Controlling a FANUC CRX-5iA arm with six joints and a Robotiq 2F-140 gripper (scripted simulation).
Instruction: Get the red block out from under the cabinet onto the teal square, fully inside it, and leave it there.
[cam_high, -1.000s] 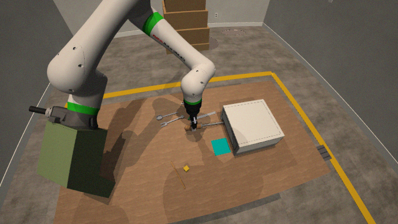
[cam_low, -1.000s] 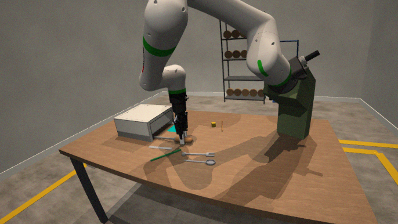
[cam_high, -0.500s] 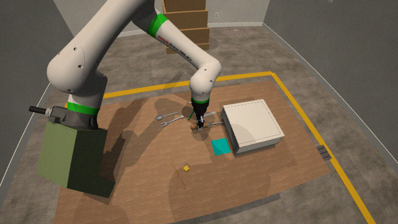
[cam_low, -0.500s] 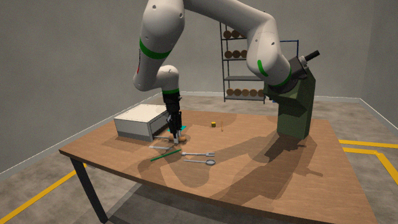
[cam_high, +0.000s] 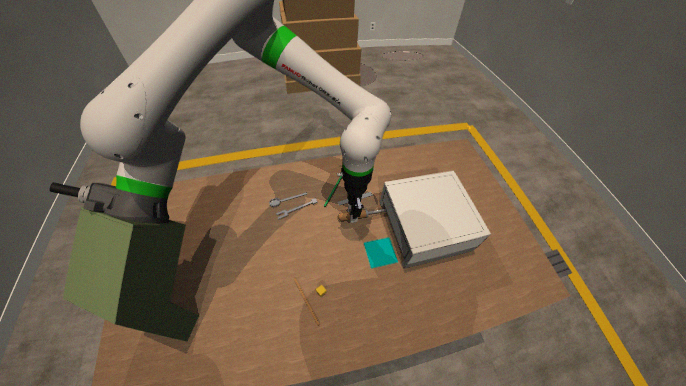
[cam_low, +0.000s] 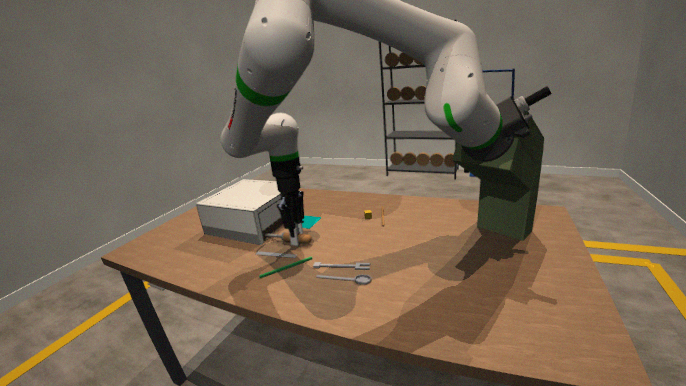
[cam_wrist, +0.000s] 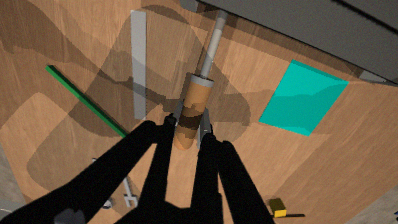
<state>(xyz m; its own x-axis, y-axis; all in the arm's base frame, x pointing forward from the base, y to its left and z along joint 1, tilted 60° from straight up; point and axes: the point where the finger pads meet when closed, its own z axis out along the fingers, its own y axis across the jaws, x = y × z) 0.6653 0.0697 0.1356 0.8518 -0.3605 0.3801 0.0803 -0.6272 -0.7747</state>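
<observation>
My gripper is now 16 cm to the left of the teal square, 8 cm short of it and 4 cm above it. The rest, counted from my hand: fork: 21 cm behind, 7 cm to the left, 3 cm below; then flat grey bar: 9 cm to the left, 4 cm below, 3 cm ahead; then green rod: 14 cm to the left, 6 cm behind, 3 cm below.
</observation>
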